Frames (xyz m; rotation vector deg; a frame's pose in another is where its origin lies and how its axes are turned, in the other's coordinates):
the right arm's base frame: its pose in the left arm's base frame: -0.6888 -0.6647 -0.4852 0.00 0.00 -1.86
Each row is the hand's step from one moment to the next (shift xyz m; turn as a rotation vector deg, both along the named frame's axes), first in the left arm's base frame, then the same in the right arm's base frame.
Working: the left arm's base frame: its pose in the right arm's base frame: 0.6669 0.6867 0.4852 0.00 0.00 1.86

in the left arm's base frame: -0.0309 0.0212 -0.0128 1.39 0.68 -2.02
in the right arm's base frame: -0.0316 0.0202 -0.0128 1.37 0.72 -2.02
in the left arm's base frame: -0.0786 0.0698 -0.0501 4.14 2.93 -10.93
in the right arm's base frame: -0.0808 0.0672 -0.0501 4.04 3.06 -10.93
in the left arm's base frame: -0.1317 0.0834 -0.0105 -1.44 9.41 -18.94
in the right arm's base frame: -0.1343 0.0791 -0.0105 -1.74 9.36 -18.94
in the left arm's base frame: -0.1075 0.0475 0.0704 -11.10 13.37 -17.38
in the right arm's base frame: -0.1090 0.0440 0.0704 -11.53 13.00 -17.38
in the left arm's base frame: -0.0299 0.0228 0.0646 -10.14 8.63 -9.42
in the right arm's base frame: -0.0306 0.0218 0.0646 -10.41 8.30 -9.42
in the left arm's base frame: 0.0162 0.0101 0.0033 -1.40 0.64 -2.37
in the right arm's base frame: 0.0159 0.0106 0.0033 -1.42 0.59 -2.37
